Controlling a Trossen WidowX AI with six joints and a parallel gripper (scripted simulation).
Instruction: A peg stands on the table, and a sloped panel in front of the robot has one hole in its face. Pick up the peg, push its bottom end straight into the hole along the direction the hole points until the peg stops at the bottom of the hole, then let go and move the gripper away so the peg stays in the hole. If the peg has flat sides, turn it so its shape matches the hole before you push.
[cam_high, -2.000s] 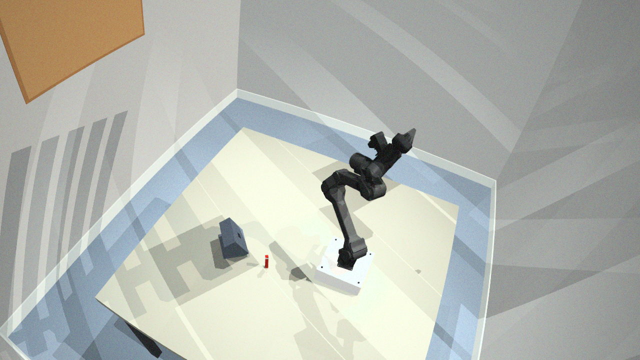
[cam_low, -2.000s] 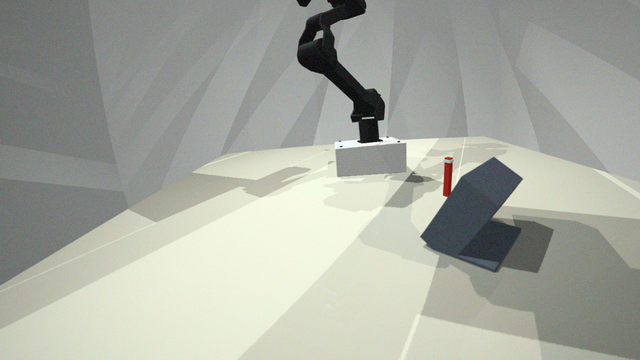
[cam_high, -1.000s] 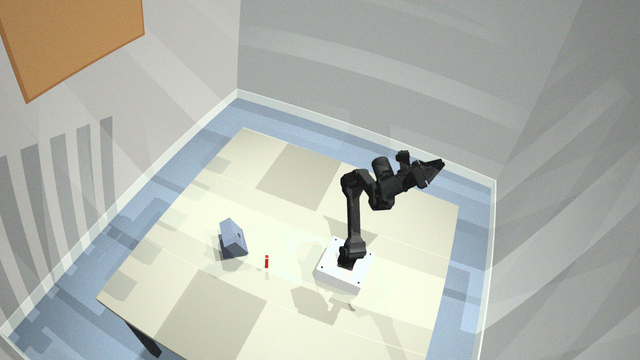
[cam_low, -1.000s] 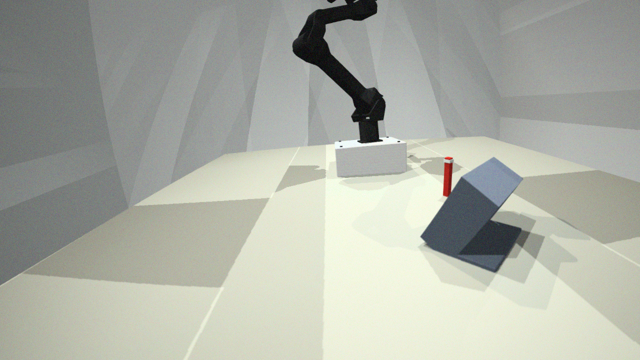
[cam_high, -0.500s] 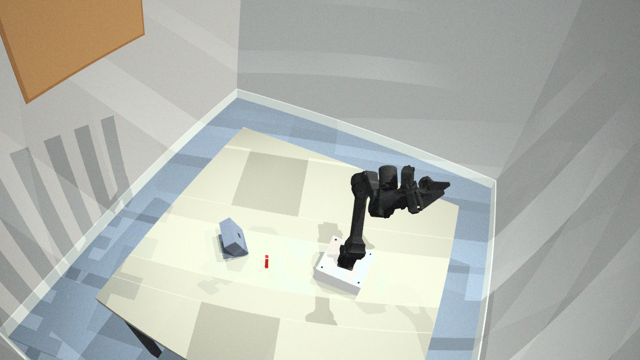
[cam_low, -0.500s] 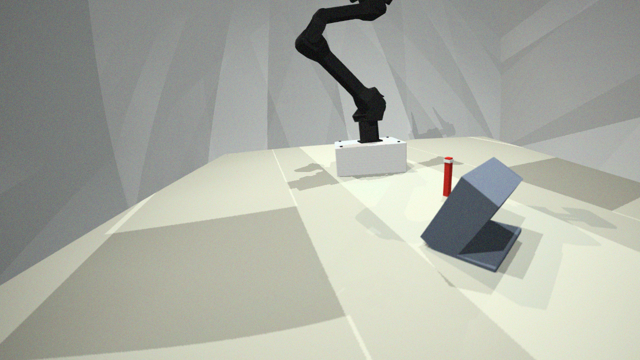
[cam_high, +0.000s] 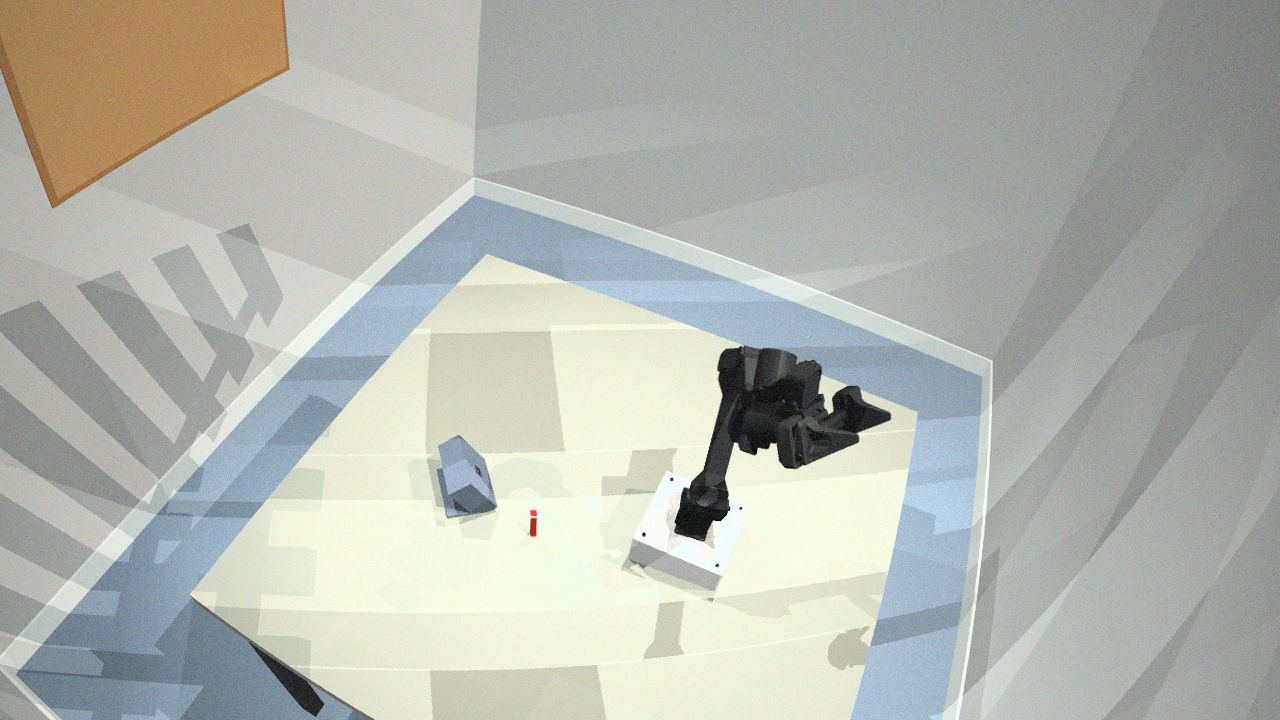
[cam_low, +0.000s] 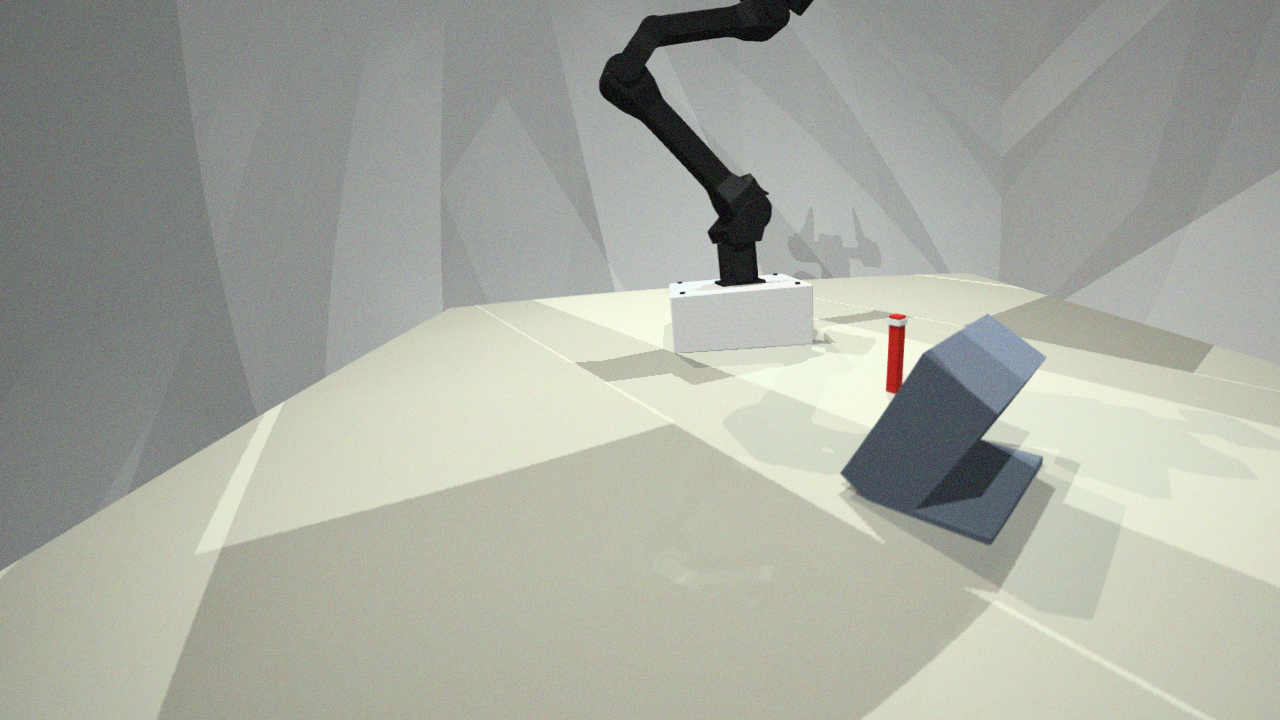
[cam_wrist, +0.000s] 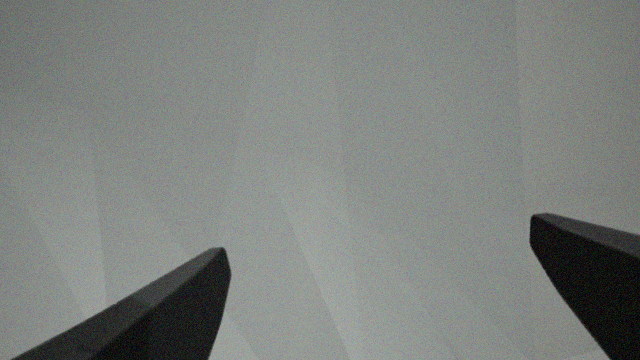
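Now: the red square peg 59 cm below my gripper tip, 49 cm ahead of it and 9 cm to the right of it. Round my gripper tip: sloped panel (65 cm ahead, 60 cm below, 14 cm to the right).
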